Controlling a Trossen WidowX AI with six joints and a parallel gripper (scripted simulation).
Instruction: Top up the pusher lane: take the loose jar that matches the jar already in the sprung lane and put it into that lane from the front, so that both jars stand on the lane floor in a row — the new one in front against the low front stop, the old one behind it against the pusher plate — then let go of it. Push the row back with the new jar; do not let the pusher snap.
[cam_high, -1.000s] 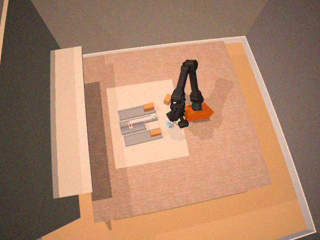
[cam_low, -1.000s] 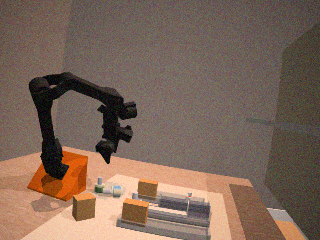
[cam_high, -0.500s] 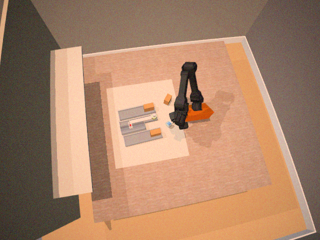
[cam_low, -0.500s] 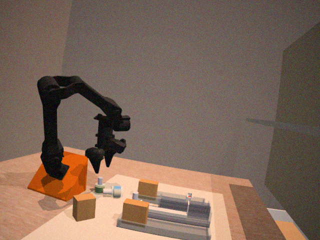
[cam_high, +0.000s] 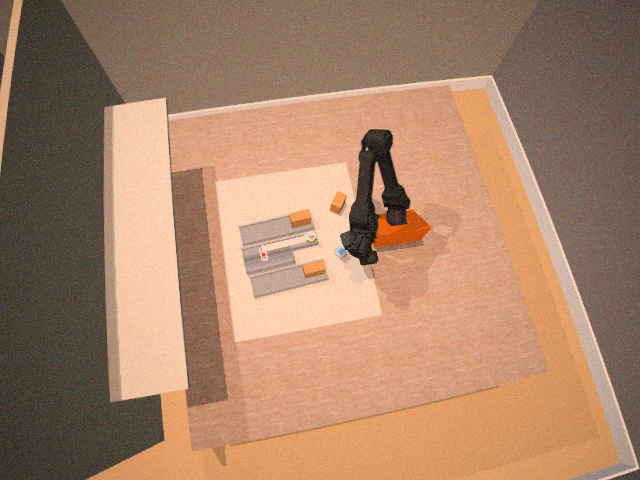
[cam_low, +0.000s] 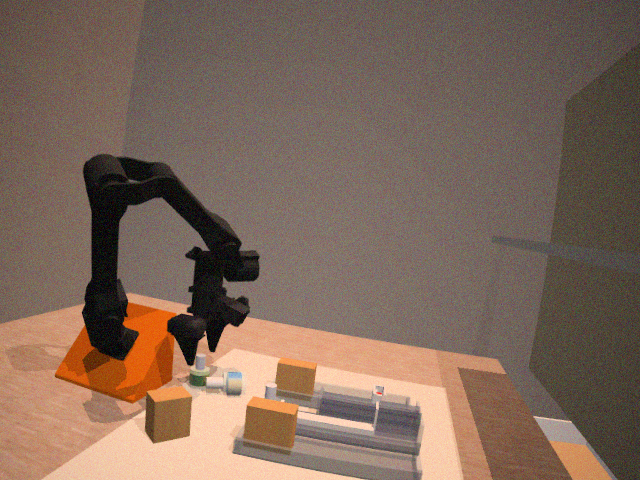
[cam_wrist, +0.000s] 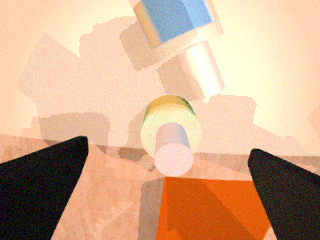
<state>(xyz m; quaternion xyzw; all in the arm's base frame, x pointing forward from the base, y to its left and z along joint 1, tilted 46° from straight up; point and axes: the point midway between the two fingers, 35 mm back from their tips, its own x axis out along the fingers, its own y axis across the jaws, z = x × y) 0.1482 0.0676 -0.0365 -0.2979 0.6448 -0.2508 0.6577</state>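
Right now the pusher plate is 280 mm ahead of my gripper tip, 20 mm to the right of it and 10 mm below it. Also, from my gripper tip: red mark: 350 mm ahead, 10 mm above; grey lane: 320 mm ahead, 40 mm below, 20 mm to the right; long pale shelf: 680 mm ahead, 310 mm above, 20 mm to the right.
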